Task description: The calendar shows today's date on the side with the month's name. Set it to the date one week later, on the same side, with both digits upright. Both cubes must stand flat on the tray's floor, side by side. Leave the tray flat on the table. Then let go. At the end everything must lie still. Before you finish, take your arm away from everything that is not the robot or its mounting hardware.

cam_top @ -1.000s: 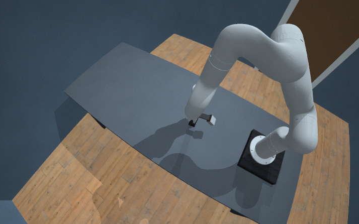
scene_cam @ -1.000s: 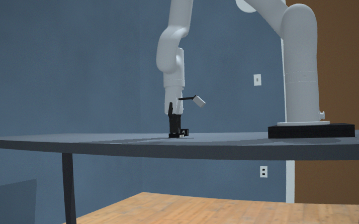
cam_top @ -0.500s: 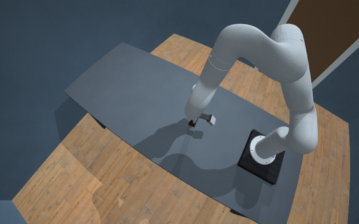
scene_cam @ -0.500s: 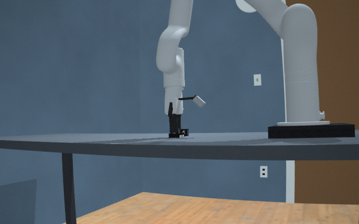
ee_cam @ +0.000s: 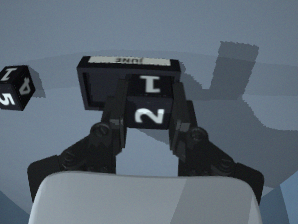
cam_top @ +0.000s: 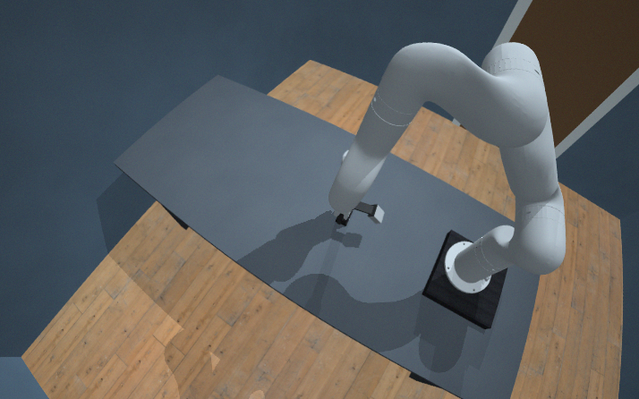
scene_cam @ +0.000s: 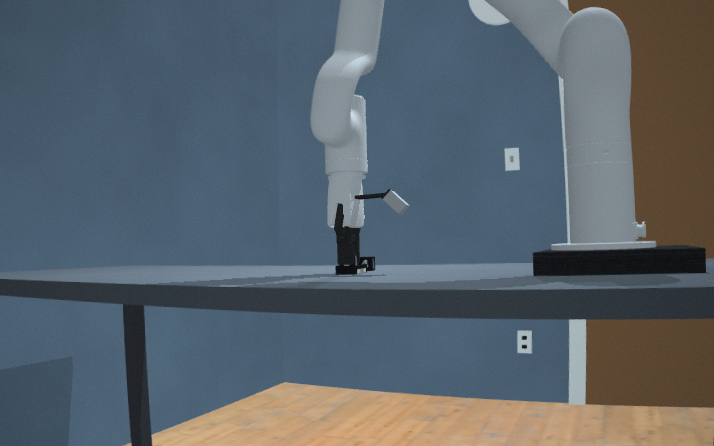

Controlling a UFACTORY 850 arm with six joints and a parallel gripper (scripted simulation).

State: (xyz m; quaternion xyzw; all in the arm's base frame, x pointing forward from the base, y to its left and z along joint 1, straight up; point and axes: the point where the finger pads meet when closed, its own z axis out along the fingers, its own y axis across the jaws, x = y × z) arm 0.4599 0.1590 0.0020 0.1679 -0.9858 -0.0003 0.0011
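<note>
Now: the black tray 20 mm to the right of my hand and 30 mm below it. From my hand the other things lie so: calendar cube 10 mm below.
</note>
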